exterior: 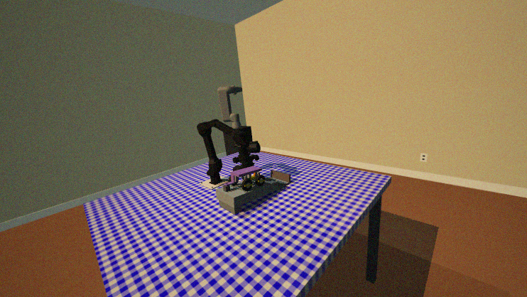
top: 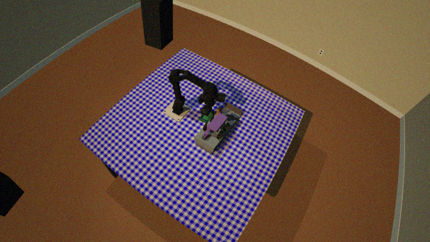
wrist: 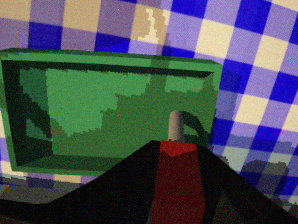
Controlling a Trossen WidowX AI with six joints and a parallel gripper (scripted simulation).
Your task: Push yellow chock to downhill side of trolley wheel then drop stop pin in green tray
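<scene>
Now: the green tray 60 mm below my gripper tip and 30 mm to the right of it. From my gripper tip the other things lie so: grey ramp 140 mm to the right, 120 mm ahead; yellow chock 70 mm ahead, 50 mm to the right, 30 mm above; red-headed stop pin right at my gripper tip.
</scene>
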